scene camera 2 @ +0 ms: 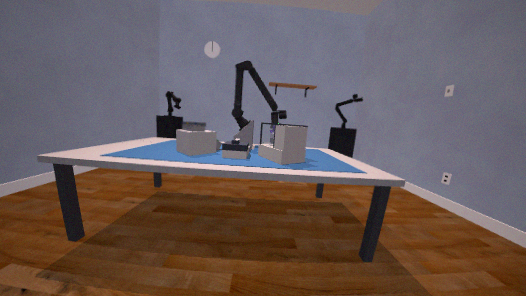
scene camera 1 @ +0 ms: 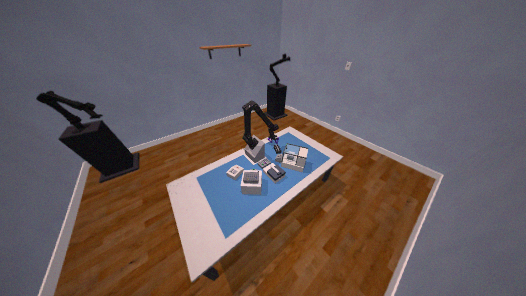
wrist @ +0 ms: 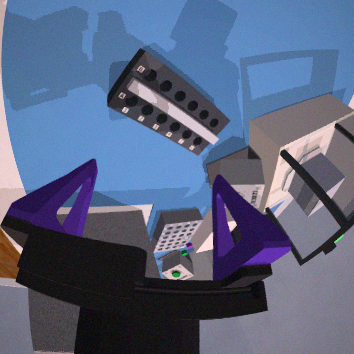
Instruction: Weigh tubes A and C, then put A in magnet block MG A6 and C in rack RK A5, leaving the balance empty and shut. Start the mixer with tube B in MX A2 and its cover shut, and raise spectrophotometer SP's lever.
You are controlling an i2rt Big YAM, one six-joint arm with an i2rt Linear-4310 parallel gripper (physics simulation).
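Places are measured from the arm's base along level axes (x ahead, y left, z up), in metres.
Pixels of known places: gripper, between the fingertips: (scene camera 1: 274, 143) (wrist: 155, 171); arm's base, origin of its link: (scene camera 2: 245, 126) (scene camera 1: 253, 143).
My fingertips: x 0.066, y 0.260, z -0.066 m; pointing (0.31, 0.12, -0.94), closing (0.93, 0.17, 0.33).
Observation:
For each thing: its top centre in the pictures, then the offset to it from my fingertips. "spot": a spot on its surface instead. Level surfaces: height alone.
- dark two-row block, centre of its top: (wrist: 180, 116) dz -0.056, dx +0.033, dy +0.026 m
- white balance, centre of its top: (wrist: 350, 231) (scene camera 2: 278, 122) (scene camera 1: 291, 148) dz +0.119, dx +0.288, dy +0.001 m
- dark-framed clear panel, a spot on its surface: (wrist: 305, 230) spot: dz +0.067, dx +0.234, dy -0.043 m
- grey rack, centre of its top: (wrist: 176, 237) (scene camera 1: 264, 162) dz -0.074, dx +0.138, dy -0.250 m
- small grey box, a spot on its surface: (wrist: 242, 172) spot: dz -0.056, dx +0.170, dy -0.039 m
- dark-topped device, centre of its top: (wrist: 245, 250) (scene camera 2: 237, 138) (scene camera 1: 274, 167) dz -0.002, dx +0.314, dy -0.249 m
- larger white box with a grey top, centre of its top: (scene camera 2: 202, 122) (scene camera 1: 251, 170) dz +0.086, dx +0.280, dy -0.489 m
- low white unit, centre of its top: (scene camera 1: 234, 169) dz -0.034, dx +0.073, dy -0.582 m
- blue mat, height of its surface: dz -0.104 m
My gripper (scene camera 1: 273, 142) (scene camera 2: 273, 135) (wrist: 155, 171) is open, its purple fingers wide apart with nothing between them. In the wrist view the dark two-row block (wrist: 167, 102), marked A and B with a pale bar between the rows, lies beyond the fingertips; its holes look dark. The white balance (scene camera 1: 295, 162) (scene camera 2: 292, 145) (wrist: 295, 120) stands to its right, with a dark-framed clear panel (wrist: 305, 230). Low in the wrist view, a grey rack (wrist: 177, 232) with rows of holes shows between the fingers. Small green (wrist: 184, 253) and purple (wrist: 189, 245) spots show beside it; which tubes they are is unclear.
A small grey box (scene camera 1: 279, 157) (wrist: 242, 172) stands beside the balance. A dark-topped device (scene camera 1: 274, 173) (scene camera 2: 235, 150), a larger white box with a grey top (scene camera 1: 251, 187) (scene camera 2: 196, 143) and a low white unit (scene camera 1: 234, 171) stand on the blue mat (scene camera 1: 222, 212).

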